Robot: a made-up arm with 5 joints.
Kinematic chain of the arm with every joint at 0, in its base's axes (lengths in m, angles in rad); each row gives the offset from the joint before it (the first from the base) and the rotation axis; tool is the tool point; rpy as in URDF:
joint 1: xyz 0 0 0.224 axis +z
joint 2: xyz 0 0 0 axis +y
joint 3: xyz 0.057 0 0.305 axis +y
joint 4: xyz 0.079 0 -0.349 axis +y
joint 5: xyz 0.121 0 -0.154 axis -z
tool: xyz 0 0 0 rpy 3.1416 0 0
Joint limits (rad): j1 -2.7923..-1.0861 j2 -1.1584..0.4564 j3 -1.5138..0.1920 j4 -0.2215..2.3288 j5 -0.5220..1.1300
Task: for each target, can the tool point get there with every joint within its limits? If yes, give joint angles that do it. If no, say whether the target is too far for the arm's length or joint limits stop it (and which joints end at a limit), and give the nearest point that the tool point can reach.
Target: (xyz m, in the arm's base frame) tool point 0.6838 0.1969 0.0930
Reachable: no: joint limits stop it (at a limit: joint 1, joint 2, joint 3) | nearest point 0.1480 0.0539 0.1327 | short by 0.556 m
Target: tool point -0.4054 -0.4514 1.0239
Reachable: no: too far | nearest point -0.3004 -0.3345 0.8168 | short by 0.260 m
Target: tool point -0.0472 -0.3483 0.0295
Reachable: yes | joints -1.7054 0.1276 -0.3431 0.3194 0.6544
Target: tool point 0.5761 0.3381 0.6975
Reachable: no: joint limits stop it (at a limit: joint 2, joint 3, joint 4) | nearest point 0.2145 0.1259 0.9244 | short by 0.477 m
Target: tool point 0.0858 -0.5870 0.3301
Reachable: yes | joints -1.4256 0.0705 -0.9759 0.2106 0.8459
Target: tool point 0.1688 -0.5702 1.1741
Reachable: no: too far | nearest point 0.1121 -0.3785 0.8547 | short by 0.377 m
